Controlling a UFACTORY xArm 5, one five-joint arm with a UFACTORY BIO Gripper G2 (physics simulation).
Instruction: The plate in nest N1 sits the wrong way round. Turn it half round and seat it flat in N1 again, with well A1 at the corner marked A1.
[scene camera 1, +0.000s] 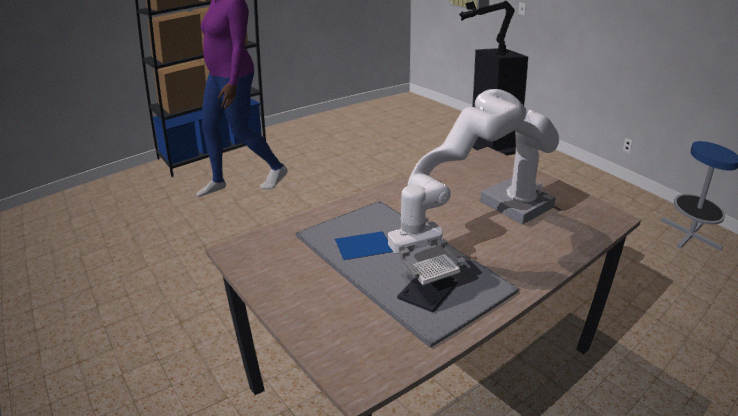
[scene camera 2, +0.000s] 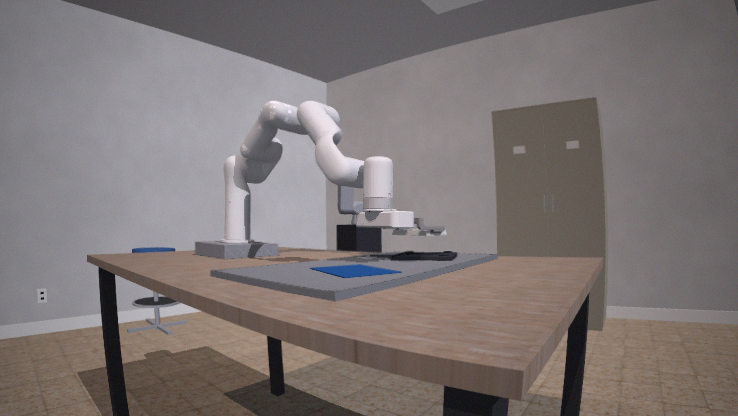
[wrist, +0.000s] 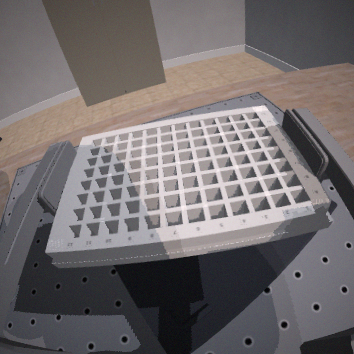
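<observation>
The white well plate (scene camera 1: 436, 268) (wrist: 185, 175) is held level between the gripper's two fingers, clear above the black nest. My gripper (scene camera 1: 437, 265) (scene camera 2: 431, 230) (wrist: 182, 162) is shut on the plate's two short ends. In the wrist view, small column numbers run along the plate's near edge, with the two-digit ones at the left. The black nest (scene camera 1: 426, 298) (scene camera 2: 423, 255) (wrist: 235, 285) lies below the plate, turned at an angle to it. In the wrist view the plate hides much of the nest. The A1 mark cannot be read.
A blue flat rectangle (scene camera 1: 363, 245) (scene camera 2: 355, 270) lies on the grey perforated board (scene camera 1: 361, 273) (scene camera 2: 289, 281) (wrist: 320, 282), which also carries the nest. The wooden table (scene camera 1: 289, 289) (scene camera 2: 439, 315) extends around the board. A person (scene camera 1: 227, 56) is beyond the table in scene camera 1.
</observation>
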